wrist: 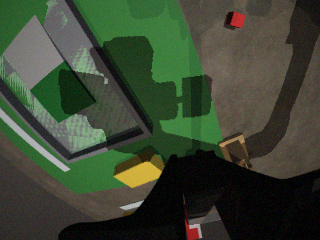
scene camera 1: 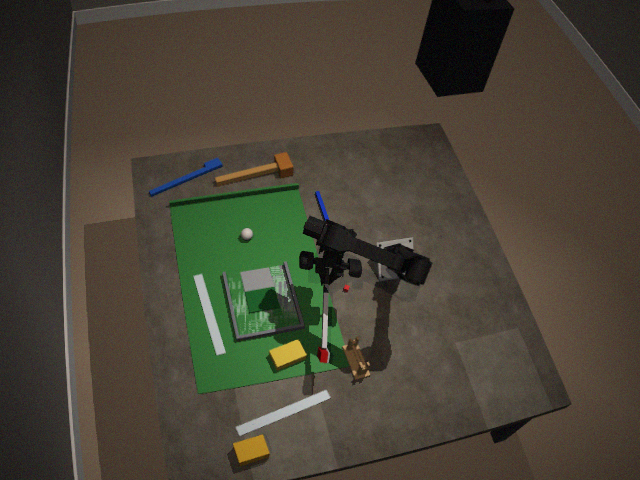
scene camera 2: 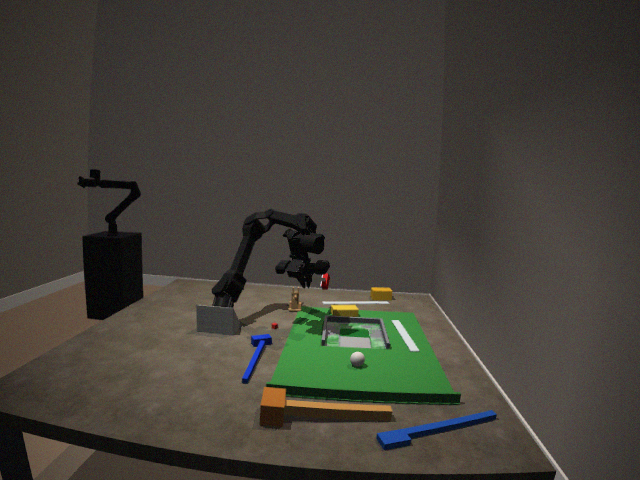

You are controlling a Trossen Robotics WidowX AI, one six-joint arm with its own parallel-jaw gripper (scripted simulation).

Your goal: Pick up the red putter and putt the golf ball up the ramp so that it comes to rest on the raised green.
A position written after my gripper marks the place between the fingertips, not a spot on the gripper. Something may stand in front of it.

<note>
My gripper [scene camera 1: 324,285] holds a red putter. Further things: an orange mallet [scene camera 2: 273,405] and a wooden stand [wrist: 234,149].
The orange mallet shows as well in scene camera 1 [scene camera 1: 282,164]. My gripper also shows in the wrist view [wrist: 186,158] and in scene camera 2 [scene camera 2: 306,287]. The wrist view does not show the orange mallet: it is out of frame.
</note>
